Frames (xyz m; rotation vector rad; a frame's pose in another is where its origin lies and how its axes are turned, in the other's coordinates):
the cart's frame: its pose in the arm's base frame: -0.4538 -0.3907 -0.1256 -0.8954 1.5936 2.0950
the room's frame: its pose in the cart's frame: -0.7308 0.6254 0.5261 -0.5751 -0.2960 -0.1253
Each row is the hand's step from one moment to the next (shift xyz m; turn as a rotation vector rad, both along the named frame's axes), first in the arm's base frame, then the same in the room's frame.
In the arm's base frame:
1: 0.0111 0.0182 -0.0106 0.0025 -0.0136 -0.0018
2: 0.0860 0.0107 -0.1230 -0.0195 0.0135 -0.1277
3: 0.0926 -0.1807 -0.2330 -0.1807 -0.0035 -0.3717
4: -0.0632 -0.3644 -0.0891 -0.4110 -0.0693 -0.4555
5: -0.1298 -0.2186 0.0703 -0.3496 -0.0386 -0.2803
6: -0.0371 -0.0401 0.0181 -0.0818 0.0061 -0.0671
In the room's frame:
1: 0.0020 -0.0237 -0.0004 -0.0038 0.0083 -0.0106
2: 0.0124 -0.1006 -0.1112 0.0960 -0.0489 -0.0725
3: 0.0331 -0.0012 -0.3073 0.3643 -0.0446 -0.1901
4: 0.0231 0.2754 -0.2614 0.5762 0.0945 -0.2006
5: 0.0078 0.2611 -0.0363 0.4289 0.1061 -0.0841
6: 0.0083 0.0569 0.0020 0.1046 0.0128 -0.0114

